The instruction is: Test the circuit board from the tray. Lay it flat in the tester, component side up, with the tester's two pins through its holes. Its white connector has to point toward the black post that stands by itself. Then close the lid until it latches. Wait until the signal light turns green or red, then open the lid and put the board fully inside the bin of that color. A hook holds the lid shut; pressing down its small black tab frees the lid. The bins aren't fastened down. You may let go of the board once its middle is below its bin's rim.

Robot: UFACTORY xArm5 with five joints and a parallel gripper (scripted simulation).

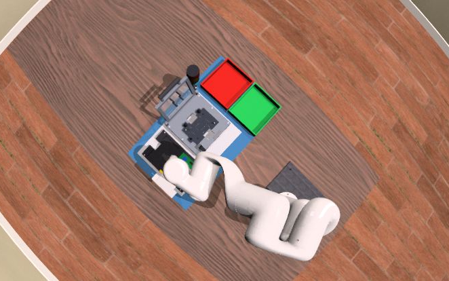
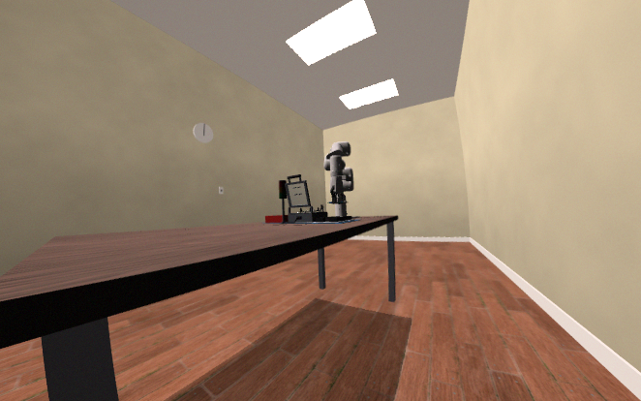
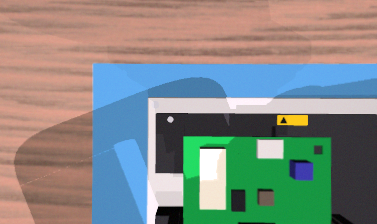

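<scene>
Right now my hand is 18 cm short of the tester lid, 17 cm to the left of it and 7 cm below it. From my hand the other things lie so: green bin 37 cm to the right, 10 cm below, 5 cm behind; green circuit board right at my hand; red bin 37 cm to the right, 10 cm below, 10 cm ahead.
</scene>
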